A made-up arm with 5 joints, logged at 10 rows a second.
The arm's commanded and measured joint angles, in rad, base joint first. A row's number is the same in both.
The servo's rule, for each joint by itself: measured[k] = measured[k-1] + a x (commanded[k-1-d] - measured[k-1]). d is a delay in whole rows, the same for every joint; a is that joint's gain. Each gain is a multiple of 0.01, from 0.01 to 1. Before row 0 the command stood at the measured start. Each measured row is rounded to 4 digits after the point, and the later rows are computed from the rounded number. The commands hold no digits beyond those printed.
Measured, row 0:
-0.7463 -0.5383 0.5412 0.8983 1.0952
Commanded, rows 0 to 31:
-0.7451 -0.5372 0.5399 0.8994 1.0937
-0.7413 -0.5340 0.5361 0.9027 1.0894
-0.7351 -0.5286 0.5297 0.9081 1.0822
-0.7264 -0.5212 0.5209 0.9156 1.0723
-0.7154 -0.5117 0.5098 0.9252 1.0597
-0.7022 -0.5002 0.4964 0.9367 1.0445
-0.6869 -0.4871 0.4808 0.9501 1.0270
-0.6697 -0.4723 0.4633 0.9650 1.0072
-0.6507 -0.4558 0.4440 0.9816 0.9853
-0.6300 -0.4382 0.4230 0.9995 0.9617
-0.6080 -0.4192 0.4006 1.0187 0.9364
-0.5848 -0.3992 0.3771 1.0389 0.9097
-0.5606 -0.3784 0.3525 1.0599 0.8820
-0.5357 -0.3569 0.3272 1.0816 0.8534
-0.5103 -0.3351 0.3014 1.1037 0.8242
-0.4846 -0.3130 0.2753 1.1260 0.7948
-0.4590 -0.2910 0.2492 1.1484 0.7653
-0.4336 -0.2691 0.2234 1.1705 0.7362
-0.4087 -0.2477 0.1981 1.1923 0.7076
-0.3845 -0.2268 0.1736 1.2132 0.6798
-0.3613 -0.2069 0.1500 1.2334 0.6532
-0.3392 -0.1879 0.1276 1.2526 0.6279
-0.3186 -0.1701 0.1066 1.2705 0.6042
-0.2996 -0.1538 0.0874 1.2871 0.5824
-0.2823 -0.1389 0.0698 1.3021 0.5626
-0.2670 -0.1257 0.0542 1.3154 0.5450
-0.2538 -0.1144 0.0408 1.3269 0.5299
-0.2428 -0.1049 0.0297 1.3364 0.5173
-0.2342 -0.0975 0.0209 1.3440 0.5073
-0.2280 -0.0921 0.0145 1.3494 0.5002
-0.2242 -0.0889 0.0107 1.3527 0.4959
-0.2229 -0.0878 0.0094 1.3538 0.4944
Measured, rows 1 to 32:
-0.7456 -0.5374 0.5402 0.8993 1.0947
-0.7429 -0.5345 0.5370 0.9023 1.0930
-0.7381 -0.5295 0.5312 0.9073 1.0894
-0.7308 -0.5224 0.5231 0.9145 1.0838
-0.7213 -0.5133 0.5126 0.9238 1.0758
-0.7095 -0.5022 0.4998 0.9350 1.0655
-0.6955 -0.4894 0.4848 0.9481 1.0528
-0.6795 -0.4749 0.4678 0.9628 1.0378
-0.6616 -0.4587 0.4490 0.9792 1.0205
-0.6420 -0.4413 0.4285 0.9969 1.0011
-0.6209 -0.4225 0.4065 1.0159 0.9797
-0.5985 -0.4027 0.3833 1.0359 0.9566
-0.5750 -0.3820 0.3590 1.0568 0.9320
-0.5506 -0.3607 0.3339 1.0784 0.9061
-0.5256 -0.3389 0.3082 1.1004 0.8791
-0.5002 -0.3169 0.2822 1.1227 0.8513
-0.4747 -0.2949 0.2561 1.1451 0.8229
-0.4492 -0.2730 0.2303 1.1672 0.7943
-0.4241 -0.2515 0.2049 1.1890 0.7657
-0.3995 -0.2305 0.1802 1.2101 0.7374
-0.3758 -0.2104 0.1563 1.2304 0.7096
-0.3531 -0.1913 0.1336 1.2497 0.6826
-0.3317 -0.1733 0.1123 1.2678 0.6567
-0.3118 -0.1567 0.0926 1.2846 0.6322
-0.2935 -0.1416 0.0746 1.2998 0.6092
-0.2771 -0.1281 0.0585 1.3134 0.5880
-0.2627 -0.1165 0.0445 1.3251 0.5688
-0.2504 -0.1066 0.0328 1.3349 0.5518
-0.2404 -0.0989 0.0234 1.3428 0.5371
-0.2327 -0.0931 0.0164 1.3485 0.5249
-0.2274 -0.0895 0.0119 1.3522 0.5153
-0.2246 -0.0881 0.0099 1.3536 0.5084
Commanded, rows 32 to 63:
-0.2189 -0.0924 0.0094 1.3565 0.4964
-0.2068 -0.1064 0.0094 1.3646 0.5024
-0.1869 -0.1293 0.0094 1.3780 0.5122
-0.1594 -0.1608 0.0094 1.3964 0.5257
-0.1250 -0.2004 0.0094 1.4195 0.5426
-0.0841 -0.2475 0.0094 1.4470 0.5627
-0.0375 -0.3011 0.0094 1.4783 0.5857
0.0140 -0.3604 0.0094 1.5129 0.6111
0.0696 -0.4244 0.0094 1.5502 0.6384
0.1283 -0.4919 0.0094 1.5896 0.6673
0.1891 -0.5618 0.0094 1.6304 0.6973
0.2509 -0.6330 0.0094 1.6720 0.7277
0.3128 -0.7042 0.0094 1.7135 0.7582
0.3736 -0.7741 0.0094 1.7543 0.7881
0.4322 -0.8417 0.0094 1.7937 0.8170
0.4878 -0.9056 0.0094 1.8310 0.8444
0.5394 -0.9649 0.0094 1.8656 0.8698
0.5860 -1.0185 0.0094 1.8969 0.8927
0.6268 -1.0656 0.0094 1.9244 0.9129
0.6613 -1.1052 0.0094 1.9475 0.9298
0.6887 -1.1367 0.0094 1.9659 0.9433
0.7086 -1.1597 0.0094 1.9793 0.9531
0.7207 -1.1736 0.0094 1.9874 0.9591
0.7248 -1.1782 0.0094 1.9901 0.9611
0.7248 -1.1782 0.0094 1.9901 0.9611
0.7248 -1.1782 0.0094 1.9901 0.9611
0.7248 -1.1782 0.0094 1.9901 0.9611
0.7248 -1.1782 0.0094 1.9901 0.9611
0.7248 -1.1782 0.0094 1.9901 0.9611
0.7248 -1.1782 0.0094 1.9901 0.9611
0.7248 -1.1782 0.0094 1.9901 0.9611
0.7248 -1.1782 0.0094 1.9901 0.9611
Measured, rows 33 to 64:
-0.2211 -0.0918 0.0095 1.3561 0.5044
-0.2122 -0.1042 0.0094 1.3635 0.5037
-0.1965 -0.1255 0.0094 1.3761 0.5065
-0.1735 -0.1555 0.0094 1.3938 0.5128
-0.1434 -0.1937 0.0094 1.4162 0.5226
-0.1066 -0.2394 0.0094 1.4430 0.5358
-0.0638 -0.2918 0.0094 1.4737 0.5523
-0.0156 -0.3501 0.0094 1.5078 0.5717
0.0372 -0.4133 0.0094 1.5447 0.5937
0.0937 -0.4801 0.0094 1.5838 0.6180
0.1528 -0.5495 0.0094 1.6243 0.6442
0.2136 -0.6205 0.0094 1.6658 0.6718
0.2751 -0.6916 0.0094 1.7073 0.7003
0.3362 -0.7617 0.0094 1.7482 0.7293
0.3957 -0.8297 0.0094 1.7878 0.7582
0.4528 -0.8942 0.0094 1.8254 0.7866
0.5065 -0.9543 0.0094 1.8604 0.8141
0.5558 -1.0089 0.0094 1.8922 0.8400
0.5998 -1.0571 0.0094 1.9202 0.8641
0.6379 -1.0980 0.0094 1.9440 0.8858
0.6694 -1.1309 0.0094 1.9631 0.9048
0.6937 -1.1554 0.0094 1.9772 0.9207
0.7104 -1.1709 0.0094 1.9861 0.9334
0.7193 -1.1771 0.0094 1.9896 0.9425
0.7227 -1.1780 0.0094 1.9900 0.9486
0.7240 -1.1782 0.0094 1.9901 0.9527
0.7245 -1.1782 0.0094 1.9901 0.9555
0.7247 -1.1782 0.0094 1.9901 0.9573
0.7248 -1.1782 0.0094 1.9901 0.9586
0.7248 -1.1782 0.0094 1.9901 0.9594
0.7248 -1.1782 0.0094 1.9901 0.9600
0.7248 -1.1782 0.0094 1.9901 0.9604

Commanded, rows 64 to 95:
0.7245 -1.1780 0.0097 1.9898 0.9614
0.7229 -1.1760 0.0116 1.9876 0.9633
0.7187 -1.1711 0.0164 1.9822 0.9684
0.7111 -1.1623 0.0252 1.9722 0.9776
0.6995 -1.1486 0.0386 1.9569 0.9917
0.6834 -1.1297 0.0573 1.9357 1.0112
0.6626 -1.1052 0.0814 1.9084 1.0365
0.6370 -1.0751 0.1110 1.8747 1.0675
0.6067 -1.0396 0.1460 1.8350 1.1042
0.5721 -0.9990 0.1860 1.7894 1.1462
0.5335 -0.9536 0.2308 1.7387 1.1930
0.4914 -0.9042 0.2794 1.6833 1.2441
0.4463 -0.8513 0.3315 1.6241 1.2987
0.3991 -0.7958 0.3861 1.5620 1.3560
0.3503 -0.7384 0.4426 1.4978 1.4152
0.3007 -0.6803 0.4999 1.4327 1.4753
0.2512 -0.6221 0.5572 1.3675 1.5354
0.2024 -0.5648 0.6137 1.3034 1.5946
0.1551 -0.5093 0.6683 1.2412 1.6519
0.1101 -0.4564 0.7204 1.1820 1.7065
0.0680 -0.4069 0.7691 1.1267 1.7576
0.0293 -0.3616 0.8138 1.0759 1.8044
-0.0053 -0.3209 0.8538 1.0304 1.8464
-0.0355 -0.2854 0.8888 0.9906 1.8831
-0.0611 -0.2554 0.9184 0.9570 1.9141
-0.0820 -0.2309 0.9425 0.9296 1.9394
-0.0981 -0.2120 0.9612 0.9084 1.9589
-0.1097 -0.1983 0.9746 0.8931 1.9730
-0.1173 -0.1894 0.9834 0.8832 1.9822
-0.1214 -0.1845 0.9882 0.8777 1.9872
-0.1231 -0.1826 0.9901 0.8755 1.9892
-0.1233 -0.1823 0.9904 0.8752 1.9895
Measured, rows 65 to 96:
0.7246 -1.1780 0.0096 1.9898 0.9607
0.7235 -1.1763 0.0112 1.9879 0.9616
0.7205 -1.1719 0.0153 1.9829 0.9638
0.7147 -1.1637 0.0231 1.9736 0.9684
0.7053 -1.1509 0.0353 1.9591 0.9761
0.6917 -1.1329 0.0527 1.9387 0.9877
0.6737 -1.1094 0.0754 1.9123 1.0038
0.6509 -1.0802 0.1035 1.8796 1.0248
0.6235 -1.0457 0.1371 1.8408 1.0510
0.5916 -1.0060 0.1757 1.7961 1.0824
0.5556 -0.9615 0.2192 1.7462 1.1189
0.5158 -0.9128 0.2668 1.6915 1.1602
0.4727 -0.8605 0.3179 1.6329 1.2059
0.4271 -0.8055 0.3718 1.5712 1.2554
0.3795 -0.7485 0.4277 1.5073 1.3081
0.3306 -0.6905 0.4847 1.4424 1.3633
0.2814 -0.6324 0.5420 1.3772 1.4201
0.2324 -0.5749 0.5986 1.3130 1.4777
0.1845 -0.5191 0.6537 1.2505 1.5352
0.1384 -0.4658 0.7064 1.1909 1.5917
0.0948 -0.4157 0.7559 1.1350 1.6464
0.0542 -0.3697 0.8016 1.0836 1.6985
0.0173 -0.3282 0.8428 1.0373 1.7473
-0.0154 -0.2918 0.8791 0.9967 1.7921
-0.0437 -0.2609 0.9101 0.9622 1.8324
-0.0674 -0.2354 0.9357 0.9338 1.8677
-0.0864 -0.2155 0.9558 0.9117 1.8978
-0.1008 -0.2009 0.9707 0.8955 1.9226
-0.1110 -0.1911 0.9807 0.8848 1.9423
-0.1174 -0.1855 0.9866 0.8786 1.9571
-0.1209 -0.1830 0.9894 0.8759 1.9677
-0.1224 -0.1824 0.9902 0.8753 1.9749

